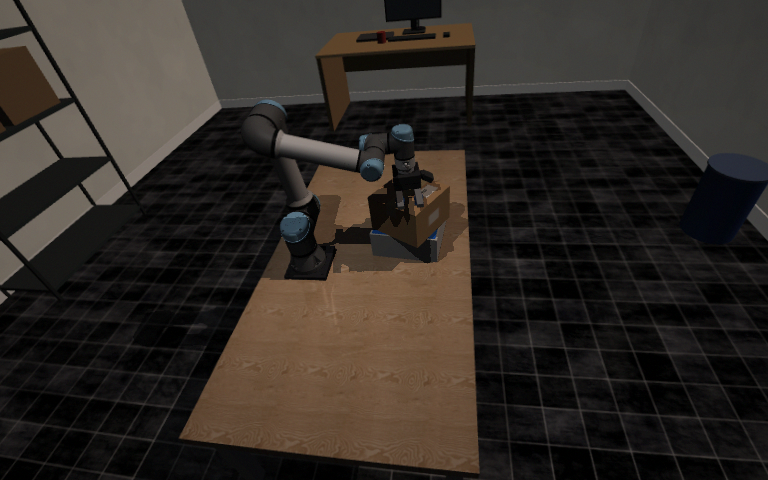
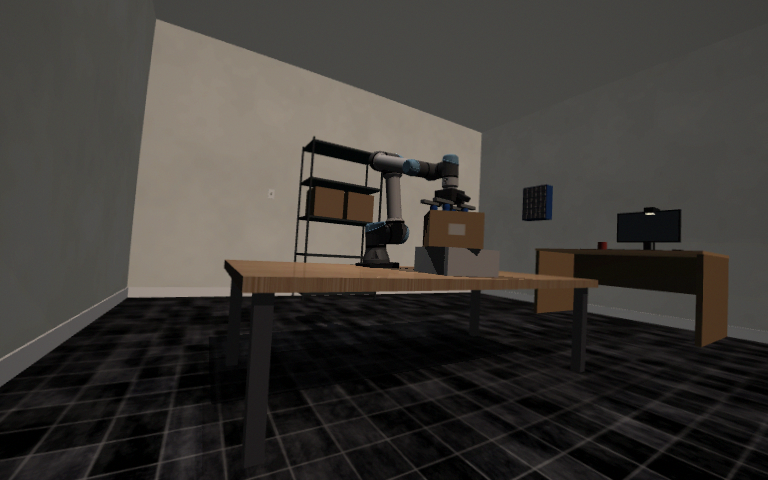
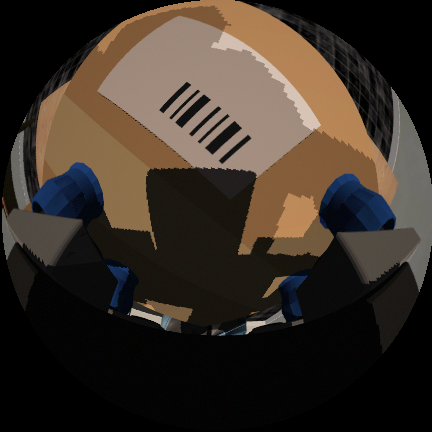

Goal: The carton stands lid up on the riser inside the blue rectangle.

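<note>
The brown carton (image 1: 420, 227) (image 2: 438, 232) (image 3: 314, 80) sits on the grey riser (image 1: 394, 248) (image 2: 456, 262) on the wooden table (image 1: 374, 361) (image 2: 322, 276). Its lid with the barcode label (image 3: 209, 120) faces up. It stands turned a little relative to the riser's edges. My suction gripper (image 1: 407, 198) (image 2: 447, 205) (image 3: 209, 241) rests on the lid with its four blue cups against the cardboard and holds the carton. The blue rectangle on the riser's top is almost wholly hidden under the carton.
The arm's base (image 1: 307, 263) stands on the table left of the riser. A shelf rack (image 2: 304, 207) with brown boxes (image 2: 327, 202) stands behind the table. A desk (image 1: 399, 49) (image 2: 622, 255) with a monitor stands by the far wall.
</note>
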